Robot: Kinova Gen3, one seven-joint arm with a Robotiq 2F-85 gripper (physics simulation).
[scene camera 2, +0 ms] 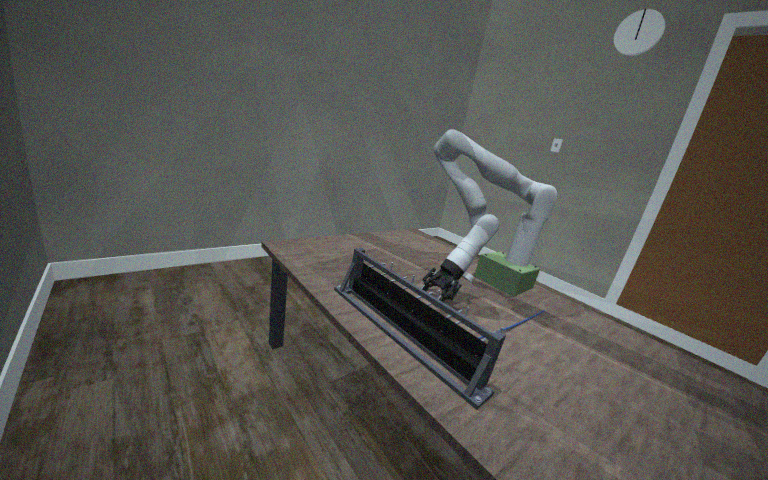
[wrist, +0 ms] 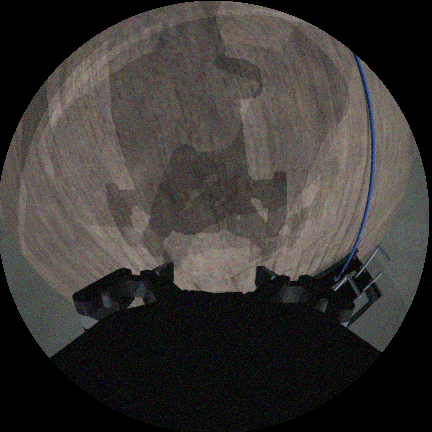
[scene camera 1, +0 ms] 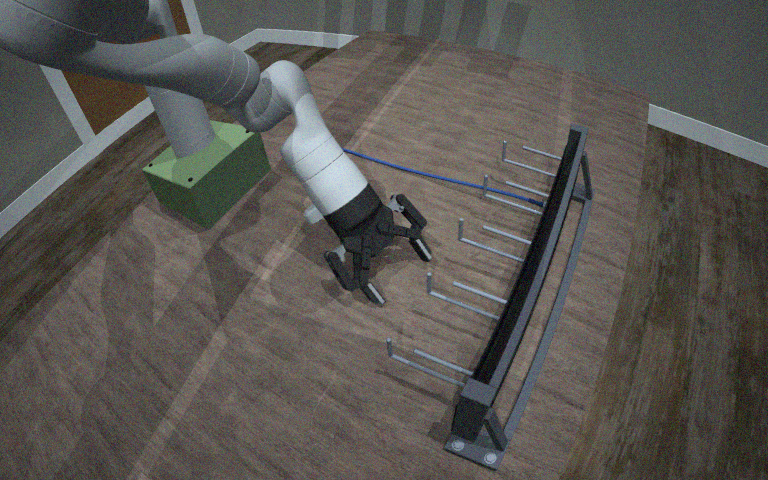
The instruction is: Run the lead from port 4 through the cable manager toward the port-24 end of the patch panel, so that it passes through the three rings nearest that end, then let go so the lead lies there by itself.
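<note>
The blue lead (scene camera 1: 419, 170) (scene camera 2: 523, 322) (wrist: 373, 150) is plugged into the patch panel (scene camera 1: 532, 254) (scene camera 2: 419, 325) near its far end in scene camera 1. It runs straight out past the second ring (scene camera 1: 512, 203) from that end, and its loose part reaches behind the arm. I cannot tell whether it lies inside that ring. The three rings toward the other end, the middle ring (scene camera 1: 491, 249), the fourth ring (scene camera 1: 464, 305) and the end ring (scene camera 1: 427, 370), hold no lead. My gripper (scene camera 1: 403, 280) (scene camera 2: 441, 293) (wrist: 214, 274) is open and empty, in front of the middle and fourth rings, apart from the lead.
The first ring (scene camera 1: 530, 167) stands at the far end of the panel. The rings' upright posts stick up on the arm's side. The green base block (scene camera 1: 226, 181) (scene camera 2: 504, 277) carries the arm. The table edge (scene camera 2: 362, 350) runs behind the panel.
</note>
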